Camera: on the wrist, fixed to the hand. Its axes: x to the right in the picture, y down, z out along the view.
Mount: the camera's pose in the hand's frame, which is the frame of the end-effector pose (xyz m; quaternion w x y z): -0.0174 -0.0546 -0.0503 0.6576 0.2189 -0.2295 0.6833
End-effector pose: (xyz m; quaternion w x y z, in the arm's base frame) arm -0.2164 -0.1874 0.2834 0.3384 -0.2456 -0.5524 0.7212
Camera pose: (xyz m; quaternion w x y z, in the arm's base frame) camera -0.1566 -0.1601 0.3221 0.3433 0.2994 0.1152 -0.8828
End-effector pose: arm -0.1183 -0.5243 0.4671 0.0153 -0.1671 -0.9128 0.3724
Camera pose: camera -0.1102 -0.5323 0.5425 0.4173 0.6448 0.4081 -0.4935
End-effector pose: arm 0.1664 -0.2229 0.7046 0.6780 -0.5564 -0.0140 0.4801
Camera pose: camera 0.2196 -0.2674 0.7364 0.2364 -0.1169 0.3205 0.9098
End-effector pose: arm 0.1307 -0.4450 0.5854 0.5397 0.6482 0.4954 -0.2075
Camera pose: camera 0.0627 -0.4108 0.5891 0.4685 0.8353 -0.2864 -0.0249
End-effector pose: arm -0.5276 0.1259 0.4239 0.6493 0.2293 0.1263 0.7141
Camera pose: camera -0.5040 0.1215 0.3515 0.0822 -0.5431 0.0663 -0.8330
